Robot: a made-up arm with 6 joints.
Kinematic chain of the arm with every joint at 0, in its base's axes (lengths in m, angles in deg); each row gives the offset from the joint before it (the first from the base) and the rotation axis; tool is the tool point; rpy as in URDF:
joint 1: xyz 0 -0.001 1.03 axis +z
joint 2: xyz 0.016 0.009 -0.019 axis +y
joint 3: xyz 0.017 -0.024 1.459 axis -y
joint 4: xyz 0 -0.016 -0.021 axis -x
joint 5: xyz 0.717 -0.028 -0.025 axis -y
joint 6: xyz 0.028 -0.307 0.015 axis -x
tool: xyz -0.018 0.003 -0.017 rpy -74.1 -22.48 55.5
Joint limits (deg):
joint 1: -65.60..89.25
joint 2: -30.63..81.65
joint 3: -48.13..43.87
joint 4: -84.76..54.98
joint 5: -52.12..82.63
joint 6: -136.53..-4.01
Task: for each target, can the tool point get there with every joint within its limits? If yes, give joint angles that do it. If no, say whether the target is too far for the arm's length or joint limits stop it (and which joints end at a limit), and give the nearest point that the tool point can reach.
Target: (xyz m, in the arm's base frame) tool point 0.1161 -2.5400 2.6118
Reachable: no: too far | nearest point 0.4539 -1.7469 2.2139 | short by 0.949 m
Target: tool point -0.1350 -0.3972 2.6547
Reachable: yes | joints -52.28 -19.60 4.04 0.63 -38.42 -90.28
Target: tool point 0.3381 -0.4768 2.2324
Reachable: yes | joints -18.18 -10.33 -19.62 -11.08 37.66 -24.68
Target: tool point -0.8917 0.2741 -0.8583
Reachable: no: joint limits stop it (at a limit: joint 1, joint 2, joint 4, joint 5, joint 6) | nearest point 0.0597 1.0471 0.4945 | short by 1.826 m
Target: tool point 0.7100 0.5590 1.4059
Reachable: yes | joints 45.80 35.62 -28.43 -72.26 61.23 -75.29
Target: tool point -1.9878 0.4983 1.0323
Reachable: no: joint limits stop it (at a limit: joint 1, joint 2, joint 3, joint 5, joint 6) | nearest point -0.3062 -0.0025 1.8470 | short by 1.935 m
